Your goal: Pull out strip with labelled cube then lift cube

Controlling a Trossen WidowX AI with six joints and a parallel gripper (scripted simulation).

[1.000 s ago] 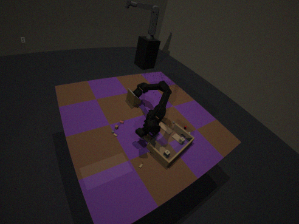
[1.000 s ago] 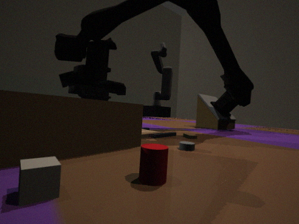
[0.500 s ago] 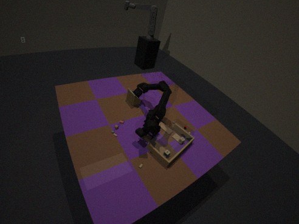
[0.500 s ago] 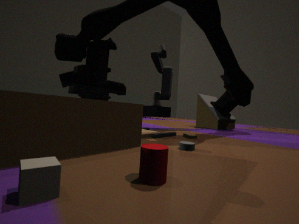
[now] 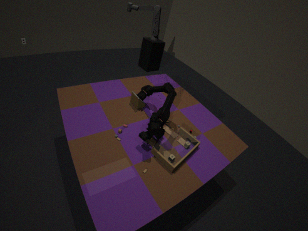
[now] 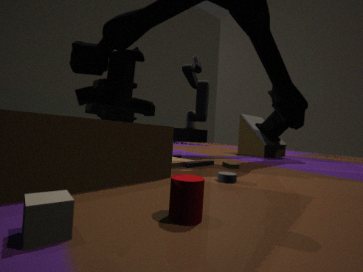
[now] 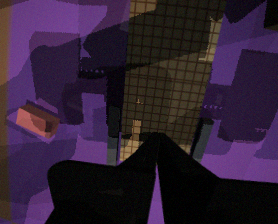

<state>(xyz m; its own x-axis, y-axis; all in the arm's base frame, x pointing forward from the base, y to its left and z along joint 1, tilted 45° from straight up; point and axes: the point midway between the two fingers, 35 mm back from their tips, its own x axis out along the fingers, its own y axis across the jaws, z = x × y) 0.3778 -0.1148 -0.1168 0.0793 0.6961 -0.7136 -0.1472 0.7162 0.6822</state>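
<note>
The tan gridded strip lies 100 mm ahead of my gripper tip and 10 mm to the left of it. From my gripper tip the other things lie so: red cylinder (350 mm to the left, 110 mm ahead).
</note>
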